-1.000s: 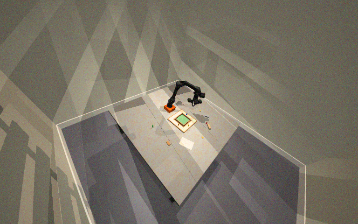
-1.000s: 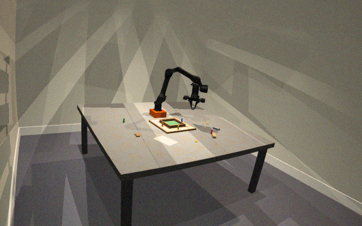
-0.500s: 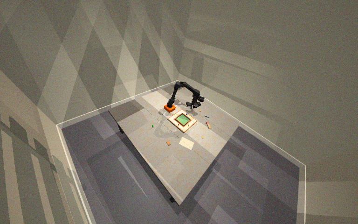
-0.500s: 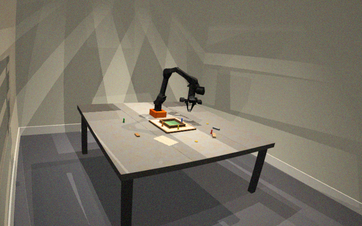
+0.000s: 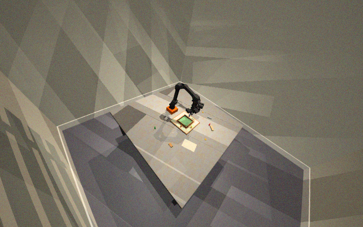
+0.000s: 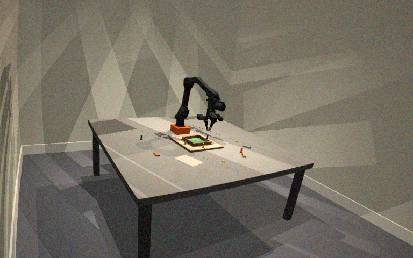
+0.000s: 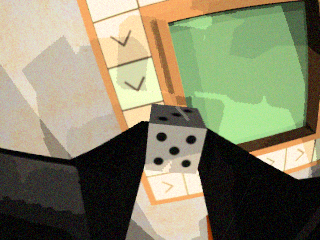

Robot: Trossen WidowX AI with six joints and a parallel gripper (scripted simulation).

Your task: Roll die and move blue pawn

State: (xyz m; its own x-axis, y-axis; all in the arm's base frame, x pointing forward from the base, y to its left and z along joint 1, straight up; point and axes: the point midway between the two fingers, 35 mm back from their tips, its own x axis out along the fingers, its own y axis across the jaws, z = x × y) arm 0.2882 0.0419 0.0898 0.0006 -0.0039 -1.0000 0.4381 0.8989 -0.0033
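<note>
Right now the blue pawn is 80 mm below my gripper tip, 40 mm to the left of it and 40 mm behind it. From my gripper tip the other things lie so: white die right at my gripper tip; green tray 100 mm below, 80 mm to the right, 20 mm behind; yellow pawn 110 mm to the right, 90 mm ahead, 80 mm below.
</note>
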